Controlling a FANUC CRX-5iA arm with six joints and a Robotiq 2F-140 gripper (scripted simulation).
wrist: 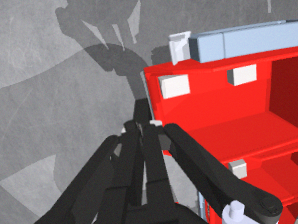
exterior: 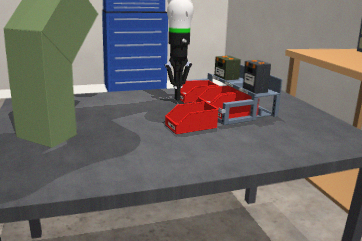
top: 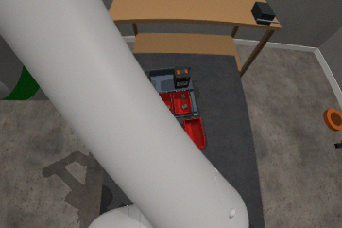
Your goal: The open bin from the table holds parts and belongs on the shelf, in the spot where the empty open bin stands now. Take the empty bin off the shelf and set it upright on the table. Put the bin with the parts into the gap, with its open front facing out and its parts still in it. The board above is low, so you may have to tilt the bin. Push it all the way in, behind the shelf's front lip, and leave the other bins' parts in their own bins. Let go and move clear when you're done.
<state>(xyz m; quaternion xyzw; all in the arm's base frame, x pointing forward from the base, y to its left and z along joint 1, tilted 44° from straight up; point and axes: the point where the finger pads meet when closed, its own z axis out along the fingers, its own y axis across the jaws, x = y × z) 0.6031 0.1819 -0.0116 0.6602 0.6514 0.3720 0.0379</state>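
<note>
My hand is 120 mm short of the part, 40 mm to the right of it and 30 mm above it. The rest, counted from my hand: grey shelf: 200 mm ahead, 90 mm to the right, 20 mm above; dark box: 280 mm ahead, 190 mm to the right, 110 mm above.
</note>
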